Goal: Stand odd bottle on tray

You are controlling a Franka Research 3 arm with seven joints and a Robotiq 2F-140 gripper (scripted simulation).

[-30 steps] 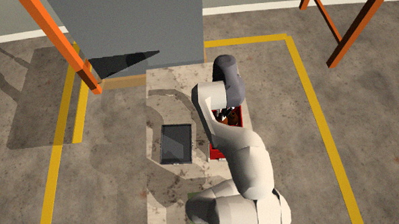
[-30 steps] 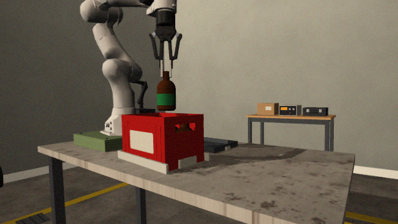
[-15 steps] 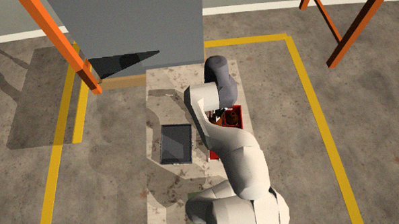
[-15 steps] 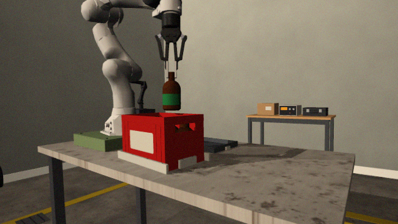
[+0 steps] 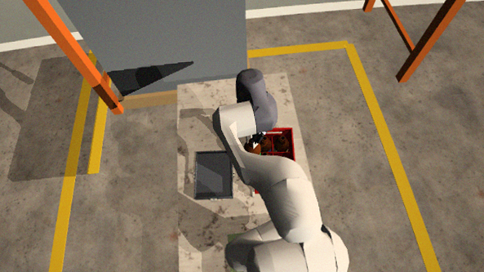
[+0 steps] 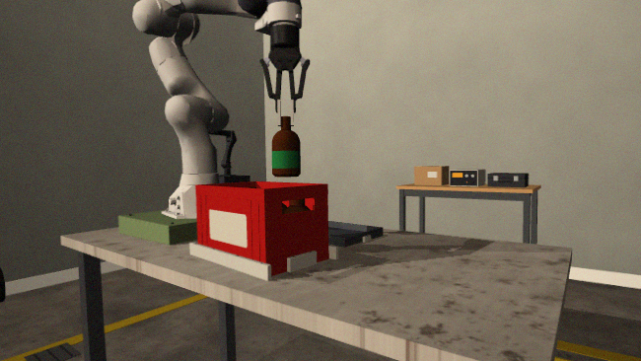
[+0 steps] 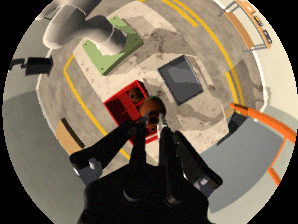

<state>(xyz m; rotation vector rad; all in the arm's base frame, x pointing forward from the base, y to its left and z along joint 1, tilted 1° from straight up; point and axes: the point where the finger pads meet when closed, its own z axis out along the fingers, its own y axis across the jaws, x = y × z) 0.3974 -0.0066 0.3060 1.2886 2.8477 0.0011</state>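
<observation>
Right now my hand is 90 mm above the brown bottle. Also, from my hand: dark tray (200 mm to the left, 340 mm below); then red crate (10 mm ahead, 100 mm to the right, 270 mm below).
</observation>
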